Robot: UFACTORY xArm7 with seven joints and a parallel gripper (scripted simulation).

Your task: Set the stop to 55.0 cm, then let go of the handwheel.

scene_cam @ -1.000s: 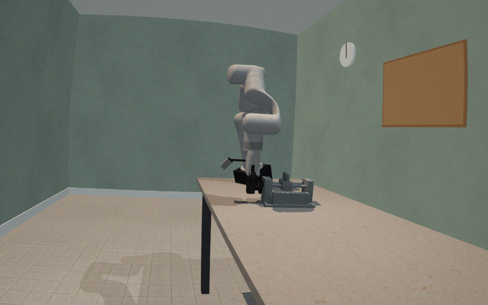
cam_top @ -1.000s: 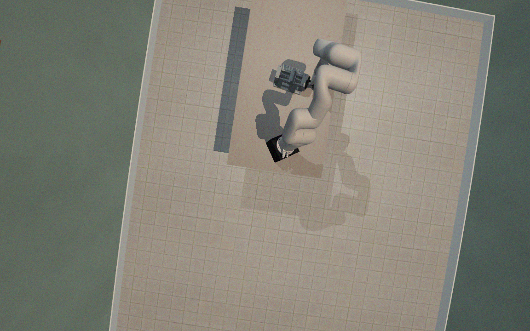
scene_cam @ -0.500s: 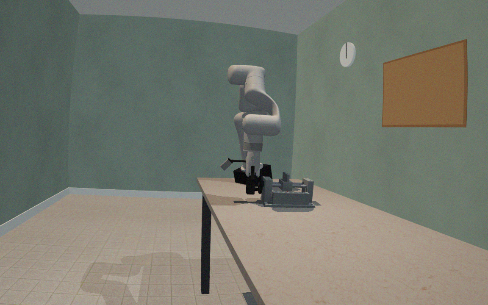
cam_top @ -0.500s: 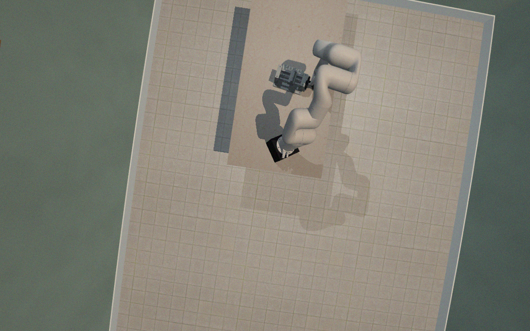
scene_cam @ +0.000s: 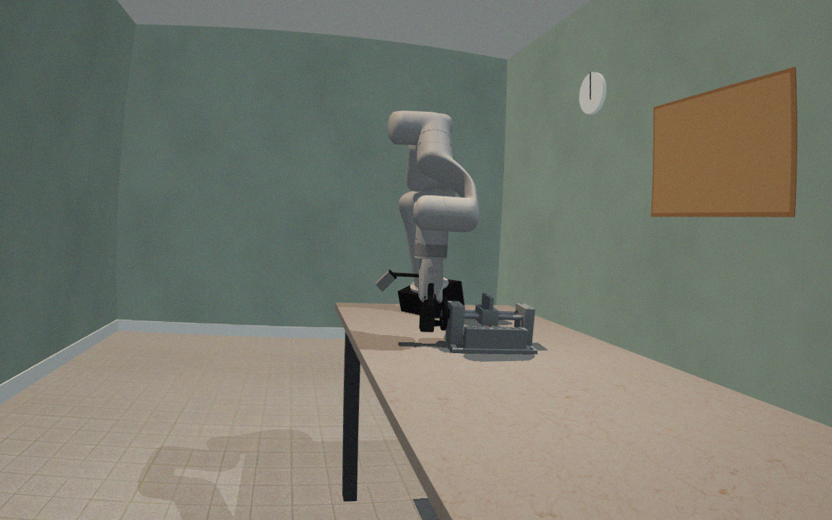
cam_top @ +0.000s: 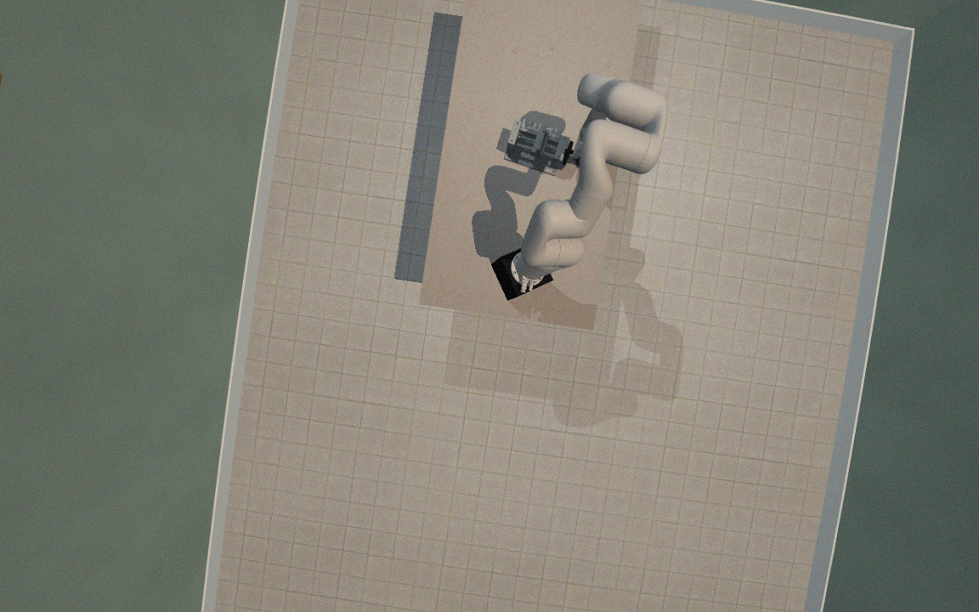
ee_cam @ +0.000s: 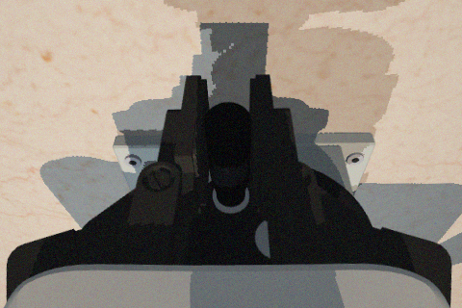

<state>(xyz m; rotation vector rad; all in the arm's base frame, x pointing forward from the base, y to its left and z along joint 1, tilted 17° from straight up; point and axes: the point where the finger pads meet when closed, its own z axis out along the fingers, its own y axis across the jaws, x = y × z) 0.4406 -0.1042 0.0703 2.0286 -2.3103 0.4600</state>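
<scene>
Now: the crank handle 1 cm to the left of my hand. Round my hand: black handwheel 2 cm to the left; stop block 2 cm ahead, 14 cm to the left, 3 cm above.
</scene>
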